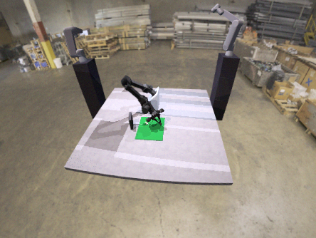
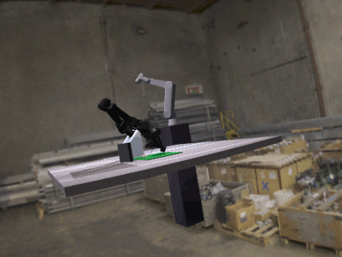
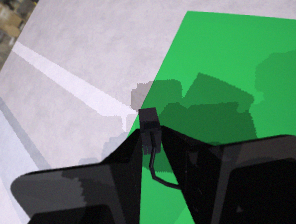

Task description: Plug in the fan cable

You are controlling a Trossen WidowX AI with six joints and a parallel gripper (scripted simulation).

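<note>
My gripper tip is 80 mm to the left of the green board, 60 mm above it and 30 mm short of it. Also, from my gripper tip: dark grey plug (10 mm below); black fan (260 mm to the right, 20 mm above); white fan header (130 mm to the right, 40 mm below, 30 mm behind).
</note>
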